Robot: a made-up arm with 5 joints.
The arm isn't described. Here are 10 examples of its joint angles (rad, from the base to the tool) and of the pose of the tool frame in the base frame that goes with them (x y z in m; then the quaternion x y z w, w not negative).
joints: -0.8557 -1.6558 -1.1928 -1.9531 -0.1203
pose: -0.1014 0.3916 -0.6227 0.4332 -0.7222 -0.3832 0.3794
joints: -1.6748 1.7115 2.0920 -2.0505 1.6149
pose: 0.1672 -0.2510 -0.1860 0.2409 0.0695 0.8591 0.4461
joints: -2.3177 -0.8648 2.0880 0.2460 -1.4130
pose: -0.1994 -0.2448 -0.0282 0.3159 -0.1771 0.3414 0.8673
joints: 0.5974 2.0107 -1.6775 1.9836 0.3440
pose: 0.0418 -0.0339 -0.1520 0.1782 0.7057 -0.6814 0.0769
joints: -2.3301 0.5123 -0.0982 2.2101 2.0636
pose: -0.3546 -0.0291 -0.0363 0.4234 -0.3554 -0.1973 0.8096
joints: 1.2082 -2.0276 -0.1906 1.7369 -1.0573
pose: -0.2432 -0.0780 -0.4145 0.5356 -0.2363 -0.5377 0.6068
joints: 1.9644 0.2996 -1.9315 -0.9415 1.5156
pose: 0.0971 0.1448 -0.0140 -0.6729 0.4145 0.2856 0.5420
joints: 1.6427 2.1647 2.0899 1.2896 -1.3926
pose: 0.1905 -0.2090 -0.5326 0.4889 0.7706 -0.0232 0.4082
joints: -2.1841 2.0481 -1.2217 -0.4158 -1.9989
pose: 0.2088 -0.0251 -0.0385 -0.2268 -0.0845 -0.9520 0.1876
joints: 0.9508 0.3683 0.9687 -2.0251 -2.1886
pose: -0.1967 0.2420 0.0208 -0.7171 0.2028 0.5339 0.3994
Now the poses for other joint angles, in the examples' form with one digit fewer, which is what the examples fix.
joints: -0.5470 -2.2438 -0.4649 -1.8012 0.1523
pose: -0.082 0.119 -0.742 0.152 -0.846 -0.167 0.483
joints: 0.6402 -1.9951 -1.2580 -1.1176 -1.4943
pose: 0.063 -0.142 -0.726 -0.482 -0.846 0.100 0.203
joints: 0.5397 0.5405 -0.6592 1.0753 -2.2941
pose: 0.353 -0.196 -0.146 0.609 -0.165 0.674 0.384
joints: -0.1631 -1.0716 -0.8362 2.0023 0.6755
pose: -0.028 0.057 -0.278 0.144 -0.381 -0.049 0.912
